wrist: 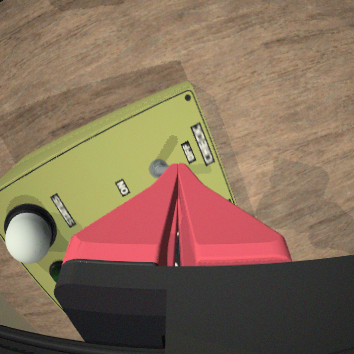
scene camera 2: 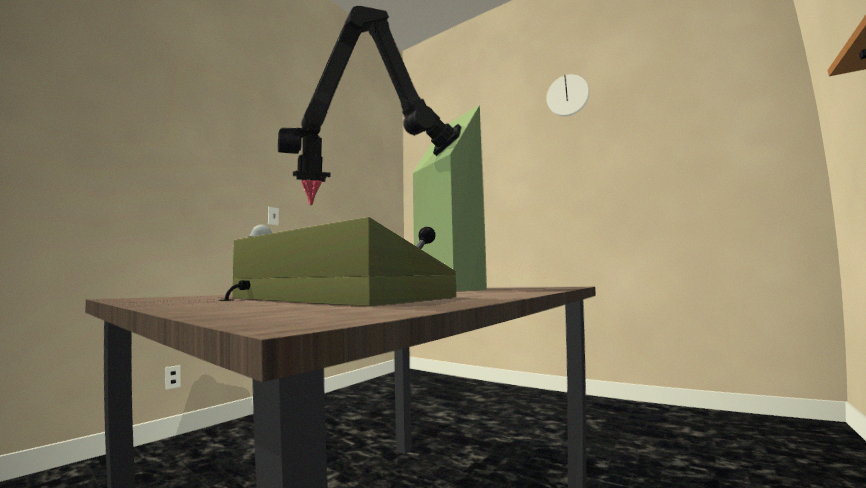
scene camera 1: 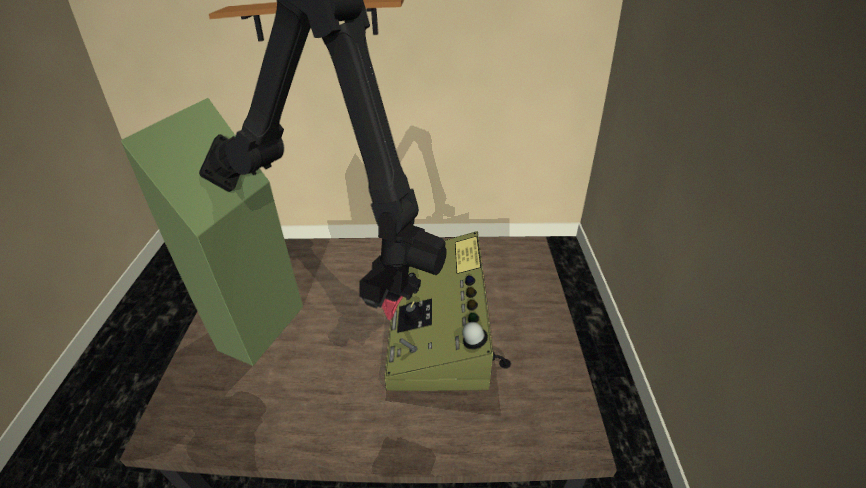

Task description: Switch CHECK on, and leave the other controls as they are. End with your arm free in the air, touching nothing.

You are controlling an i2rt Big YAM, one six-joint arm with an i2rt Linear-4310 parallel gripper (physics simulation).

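Places are measured from the arm's base along level axes (x right, y ahead, z up), in centimetres.
Pixels of known places: gripper, between the fingertips: point(wrist: 177, 175) point(scene camera 2: 310, 205) point(scene camera 1: 390, 318); arm's base, origin of its link: point(scene camera 2: 448, 141) point(scene camera 1: 223, 164).
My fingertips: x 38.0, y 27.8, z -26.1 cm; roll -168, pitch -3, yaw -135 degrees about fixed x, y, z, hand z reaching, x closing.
Observation:
For each thing: its middle in the pictures, then the offset to it from my fingertips. "pt": a spot on its surface instead.
- olive control box, middle of its body: point(wrist: 170, 284) point(scene camera 2: 336, 264) point(scene camera 1: 436, 300) dx -18.9, dy +18.5, dz -19.1 cm
- grey toggle lever, middle of its body: point(wrist: 170, 170) point(scene camera 1: 407, 344) dx -5.1, dy +4.8, dz -16.6 cm
- small plate, a spot on its surface: point(wrist: 188, 151) point(scene camera 1: 398, 352) pt dx -6.0, dy +2.6, dz -20.1 cm
- name plate, a spot on its surface: point(wrist: 202, 144) point(scene camera 1: 392, 354) pt dx -6.7, dy +0.9, dz -20.7 cm
- white dome, a spot on its surface: point(wrist: 28, 237) point(scene camera 1: 465, 330) pt dx +2.3, dy +17.5, dz -9.6 cm
- black panel with a selector, middle of its body: point(scene camera 1: 412, 311) dx -15.8, dy +10.2, dz -17.1 cm
- black-knobbed lever, middle of its body: point(scene camera 2: 427, 235) dx -40.1, dy +14.4, dz -12.8 cm
The olive control box point(scene camera 1: 445, 368) point(scene camera 2: 303, 257) point(wrist: 95, 155) stands on the table. A grey toggle lever point(scene camera 1: 408, 345) point(wrist: 158, 168) stands near one end of its sloped top, between a small ON plate point(scene camera 1: 430, 345) point(wrist: 122, 187) and a small plate point(scene camera 1: 398, 352) point(wrist: 188, 151) that looks like OFF. In scene camera 1 the lever leans towards the OFF side. The name plate point(scene camera 1: 392, 353) point(wrist: 202, 144) beyond it is too blurred to read. My gripper point(scene camera 1: 389, 317) point(scene camera 2: 310, 203) point(wrist: 177, 175) is shut and empty, its red tips in the air above the box. In the wrist view the tips partly cover the lever.
A white dome point(scene camera 1: 473, 333) point(scene camera 2: 261, 230) point(wrist: 28, 237) and a row of dark round parts line the box's far side. A black panel with a selector point(scene camera 1: 412, 310) is beside the lever. A black-knobbed lever point(scene camera 2: 426, 235) sticks up. The green pedestal point(scene camera 1: 242, 260) point(scene camera 2: 467, 212) carries the arm.

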